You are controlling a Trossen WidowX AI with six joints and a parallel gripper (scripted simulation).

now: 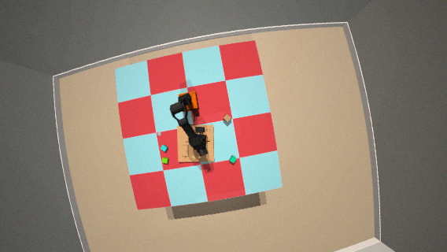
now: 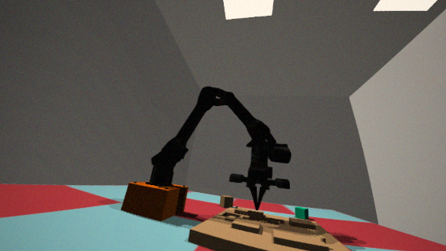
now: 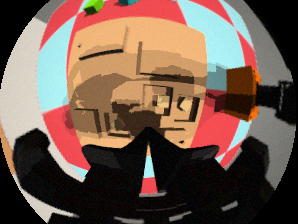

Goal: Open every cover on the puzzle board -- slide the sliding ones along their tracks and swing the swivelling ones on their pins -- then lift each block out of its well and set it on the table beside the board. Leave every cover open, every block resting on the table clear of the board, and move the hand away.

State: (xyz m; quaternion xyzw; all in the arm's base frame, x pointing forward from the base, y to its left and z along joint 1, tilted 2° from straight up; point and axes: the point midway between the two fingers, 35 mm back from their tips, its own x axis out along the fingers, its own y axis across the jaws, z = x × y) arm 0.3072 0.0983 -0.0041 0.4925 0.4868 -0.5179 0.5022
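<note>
Now: the tan puzzle board 5 cm ahead of my gripper tip, 5 cm to the right of it and 2 cm below it. From my gripper tip the other things lie so: brown block 15 cm behind, 21 cm to the left, 2 cm below; then cyan block 6 cm ahead, 33 cm to the right, 3 cm below; then bright green block 17 cm ahead, 32 cm to the right, 3 cm below.
</note>
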